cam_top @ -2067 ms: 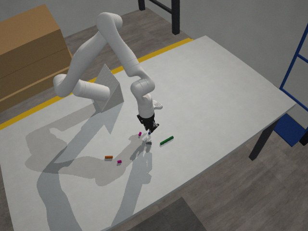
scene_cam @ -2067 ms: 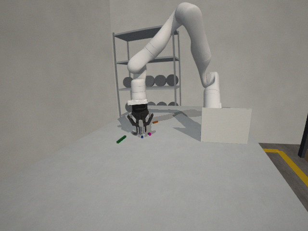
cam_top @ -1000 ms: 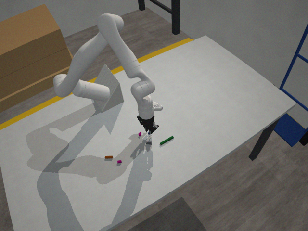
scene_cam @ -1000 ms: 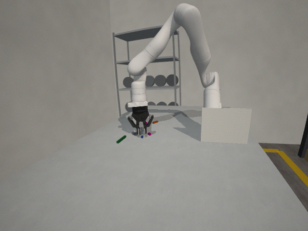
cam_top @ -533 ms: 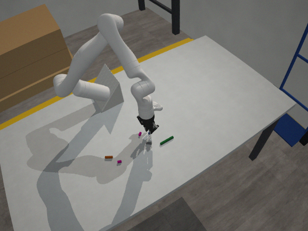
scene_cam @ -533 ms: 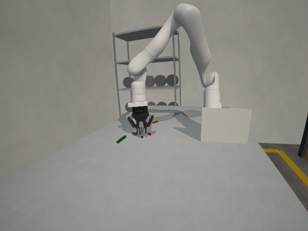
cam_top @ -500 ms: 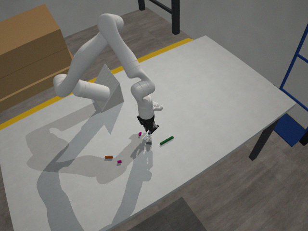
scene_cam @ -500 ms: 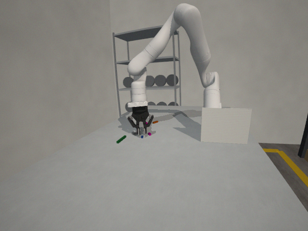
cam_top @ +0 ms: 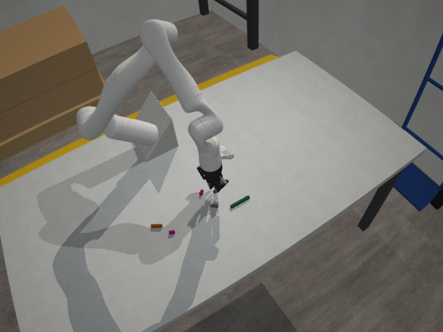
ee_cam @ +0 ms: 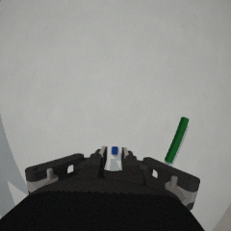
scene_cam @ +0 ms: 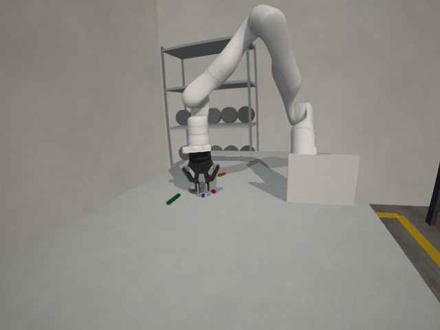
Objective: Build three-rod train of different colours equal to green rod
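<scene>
Right now my hand is 30 mm above the blue rod. The rest, counted from my hand: grey rod (50 mm ahead, 40 mm to the right, 30 mm below); orange rod (250 mm to the right, 30 mm below, 10 mm ahead); green rod (90 mm ahead, 50 mm to the left, 30 mm below).
</scene>
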